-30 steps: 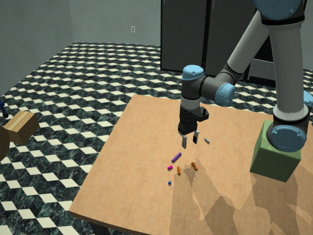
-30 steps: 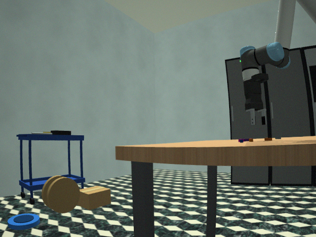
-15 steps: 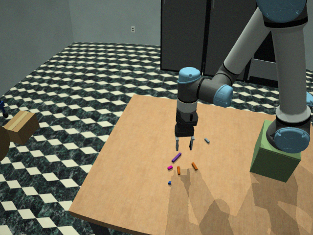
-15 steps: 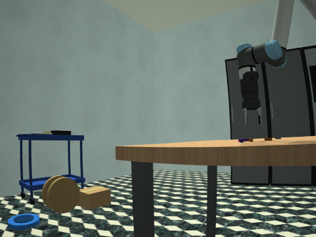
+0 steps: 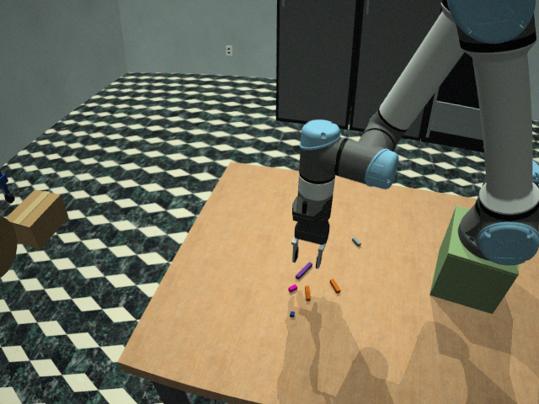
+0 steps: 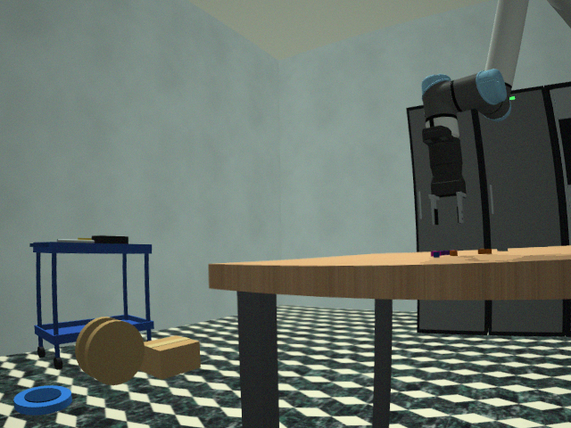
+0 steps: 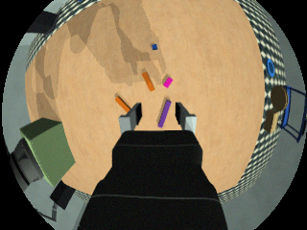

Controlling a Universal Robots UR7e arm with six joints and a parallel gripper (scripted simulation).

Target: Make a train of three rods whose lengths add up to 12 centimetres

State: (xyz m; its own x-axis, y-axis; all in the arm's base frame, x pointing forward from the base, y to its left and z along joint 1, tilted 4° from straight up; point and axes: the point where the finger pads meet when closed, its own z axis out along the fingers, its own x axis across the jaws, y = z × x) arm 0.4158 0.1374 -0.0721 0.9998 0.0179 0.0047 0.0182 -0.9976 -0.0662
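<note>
Now: hand 8 cm above the magenta rod, 4 cm to the right of it and 2 cm short of it. The rest, counted from my hand: small blue rod 11 cm to the left, 8 cm below, 1 cm behind; grey rod 18 cm to the right, 9 cm behind, 8 cm below; purple rod 8 cm below, 3 cm to the right, 1 cm ahead.
</note>
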